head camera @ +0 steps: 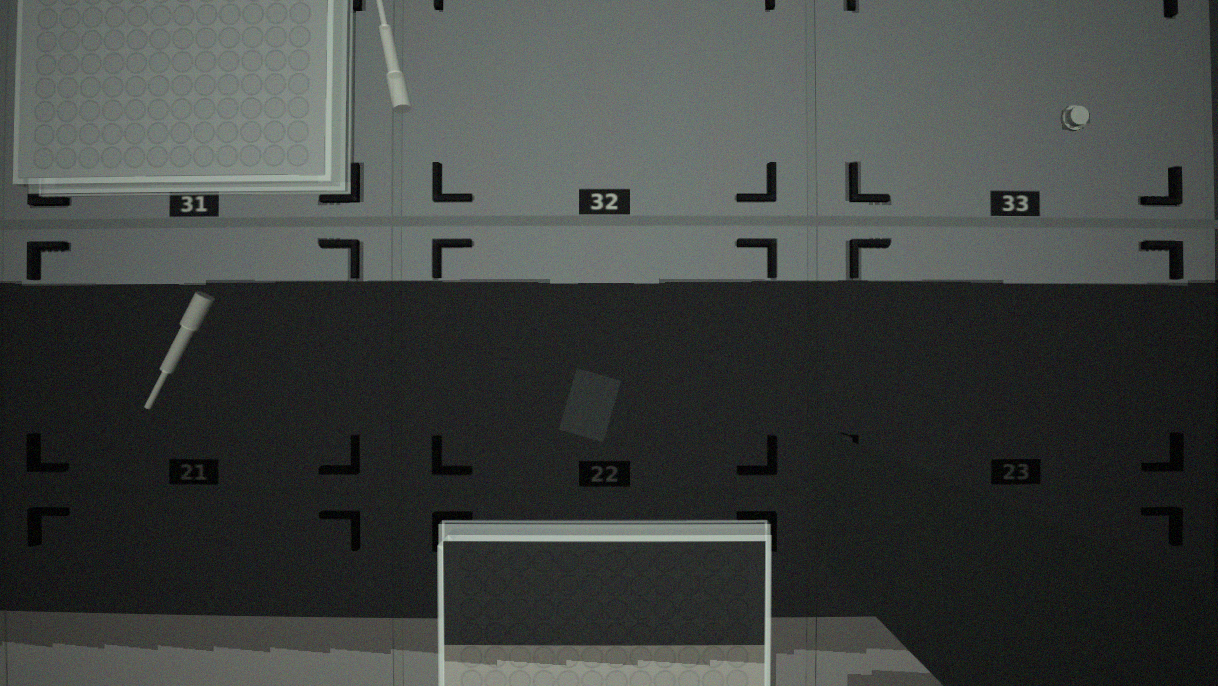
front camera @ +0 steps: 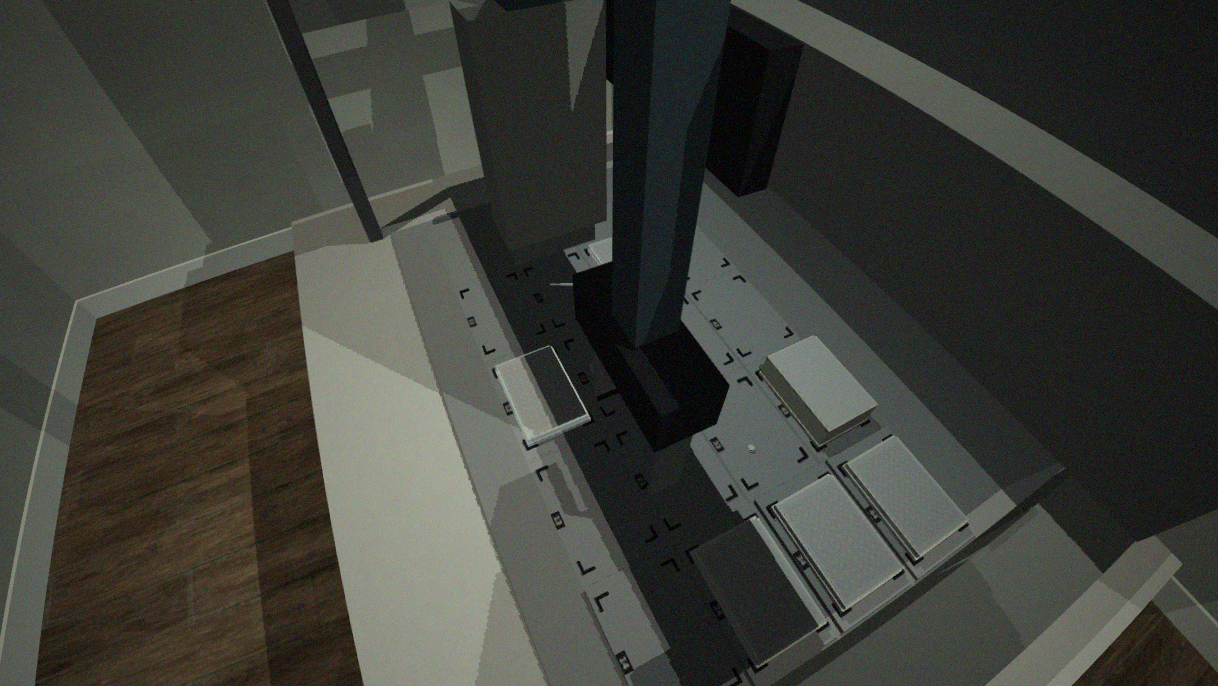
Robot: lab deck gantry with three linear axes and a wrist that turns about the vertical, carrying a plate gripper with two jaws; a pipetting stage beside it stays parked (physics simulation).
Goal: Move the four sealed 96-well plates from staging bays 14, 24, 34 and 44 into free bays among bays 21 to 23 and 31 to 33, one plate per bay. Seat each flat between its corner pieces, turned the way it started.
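Places are measured from the robot's base along level axes (x ahead, y left, z up), in metres.
Where they show: gripper, between the fingertips: (head camera: pixel 1034 491) (front camera: pixel 634 436); robot's base, origin of its link: (front camera: pixel 462 293).
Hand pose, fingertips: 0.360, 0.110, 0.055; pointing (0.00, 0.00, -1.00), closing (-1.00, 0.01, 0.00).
Things, the pixels of their centre, and the offset from my fingertips, as dx, dy, dz.
- shaded plate, middle of its body: (front camera: pixel 757 586) +0.196, +0.040, -0.033
- sealed plate, middle of its body: (head camera: pixel 183 82) (front camera: pixel 627 263) -0.296, +0.147, -0.048
- clear-lidded plate, middle of its body: (head camera: pixel 604 636) (front camera: pixel 540 392) -0.132, -0.067, -0.048
- tall pale box, middle of its body: (front camera: pixel 816 388) +0.032, +0.254, -0.034
- white stick, middle of its body: (head camera: pixel 176 352) -0.301, +0.042, -0.052
- small cap, middle of its body: (head camera: pixel 1076 117) (front camera: pixel 751 448) +0.056, +0.136, -0.053
- paper piece, middle of its body: (head camera: pixel 589 405) -0.138, +0.021, -0.054
Three sealed plates sit flat in the near column in the front view: in bay 24 a shaded plate (front camera: pixel 754 592), in bay 34 a pale plate (front camera: pixel 835 541), in bay 44 another pale plate (front camera: pixel 907 498). No plate shows on the visible part of bay 14. A sealed plate (head camera: pixel 170 93) (front camera: pixel 601 249) lies in bay 31. My gripper (front camera: pixel 664 396) is low over the middle of the deck; its black body hides the jaws. In the head view bays 21, 22, 32 and 33 show no plate. A dark shape hides the left corners of bay 23.
Another clear-lidded plate (front camera: pixel 545 387) (head camera: pixel 605 588) lies in bay 12. A tall pale box (front camera: pixel 819 383) stands in bay 43. One white stick (head camera: pixel 178 345) lies in bay 21, another stick (head camera: pixel 392 72) between bays 31 and 32. A small cap (head camera: pixel 1075 117) (front camera: pixel 751 448) lies in bay 33, a paper piece (head camera: pixel 589 404) in bay 22.
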